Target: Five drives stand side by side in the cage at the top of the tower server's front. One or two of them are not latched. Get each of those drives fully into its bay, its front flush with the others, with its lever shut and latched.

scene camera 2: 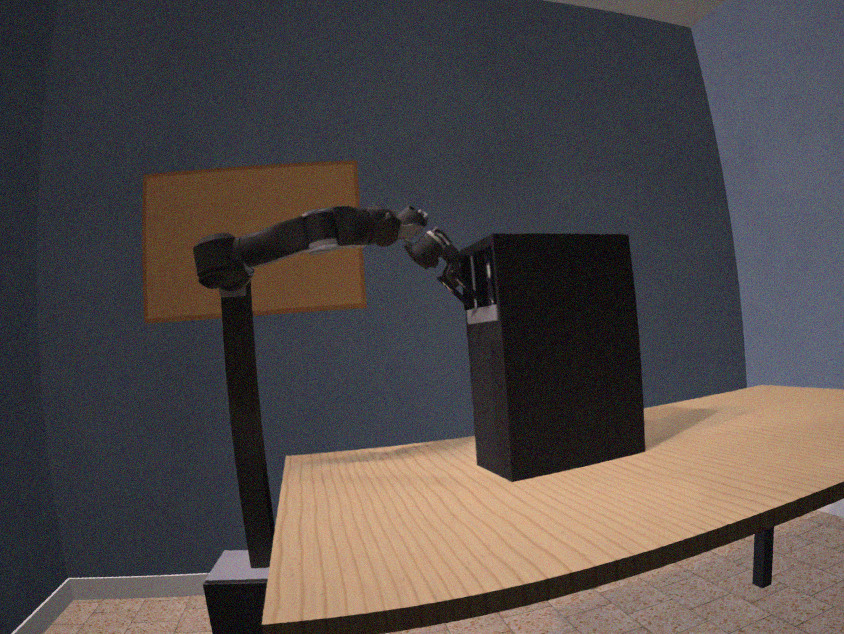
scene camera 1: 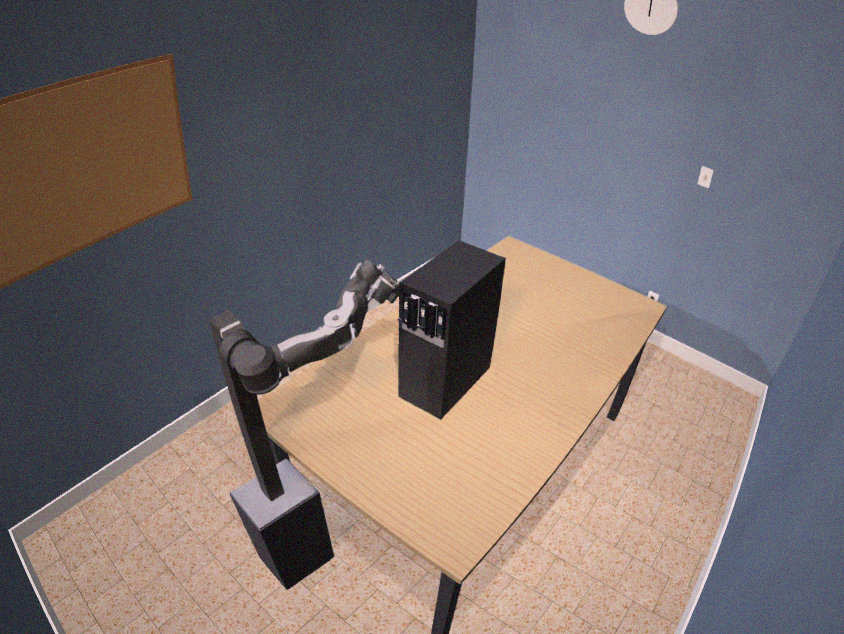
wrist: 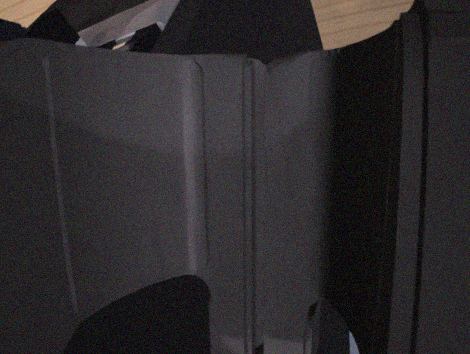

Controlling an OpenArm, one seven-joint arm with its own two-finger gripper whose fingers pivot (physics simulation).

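Observation:
The black tower server stands upright on the table, its drive cage at the top of its front. Dark drives stand side by side between pale strips; the leftmost is largely hidden by the gripper in the second scene view. Which levers are latched is too small and dark to tell. My gripper is shut with nothing seen between its fingers, close in front of the cage's upper left side. Contact with a drive or lever cannot be made out. In the wrist view the gripper's own dark body hides most of the cage.
The wooden table bears the tower. The arm reaches in from its black post before the tower's front. A pale strip runs below the cage. A cork board hangs on the wall behind the arm.

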